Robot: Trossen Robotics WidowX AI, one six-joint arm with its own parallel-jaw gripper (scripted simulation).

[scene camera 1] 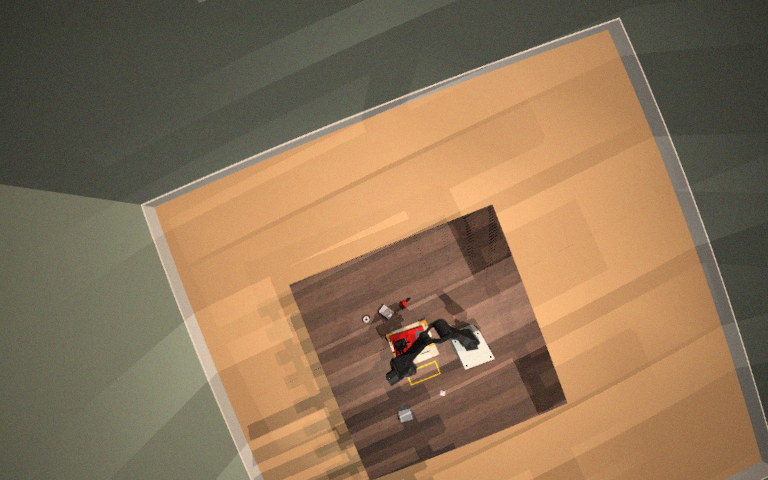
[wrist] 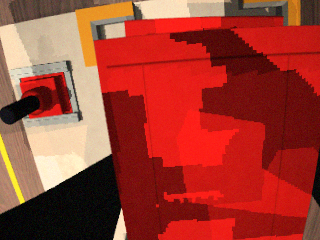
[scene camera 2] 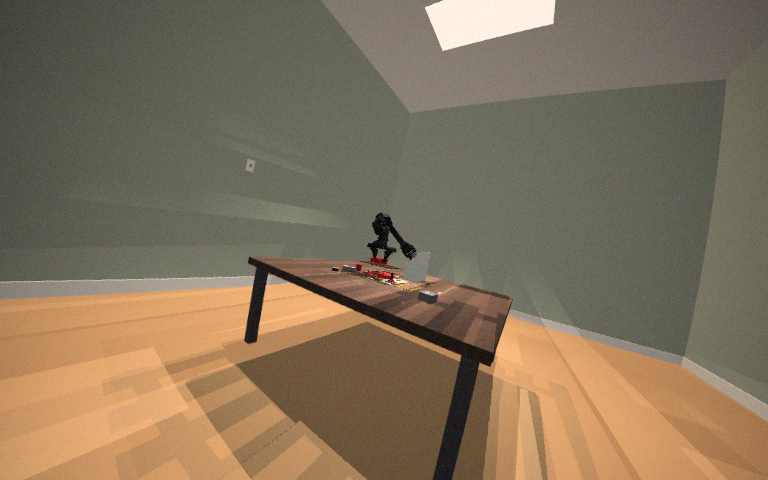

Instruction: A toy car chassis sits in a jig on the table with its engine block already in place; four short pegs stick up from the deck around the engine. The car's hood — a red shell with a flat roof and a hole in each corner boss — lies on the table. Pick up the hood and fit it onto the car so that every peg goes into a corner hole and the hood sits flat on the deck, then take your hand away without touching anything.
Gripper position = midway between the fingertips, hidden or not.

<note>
My gripper (wrist: 210, 157) carries a red hood (wrist: 207, 127). I also see a jig (wrist: 62, 145).
</note>
